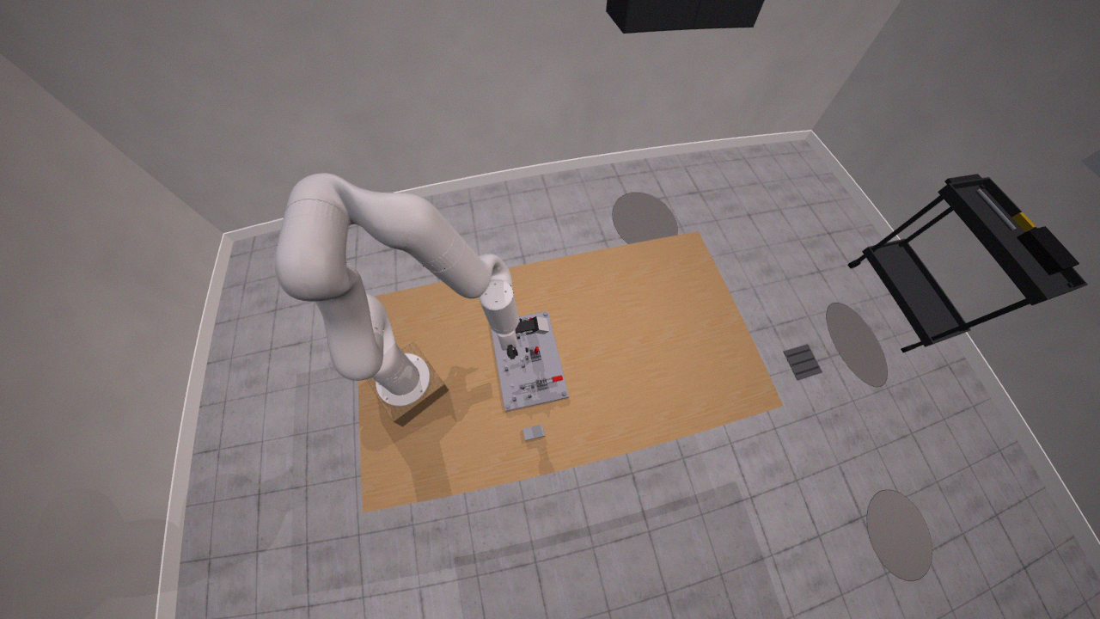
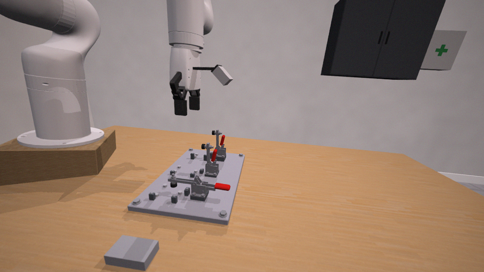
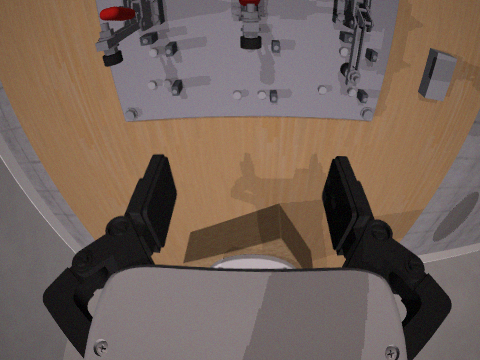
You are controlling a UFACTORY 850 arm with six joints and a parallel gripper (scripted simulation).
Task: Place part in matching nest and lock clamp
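Right now the grey block part is 27 cm to the right of my hand and 20 cm below it. The rest, counted from my hand: grey fixture plate 4 cm ahead, 21 cm below; clamp 6 cm ahead, 12 cm to the right, 17 cm below.
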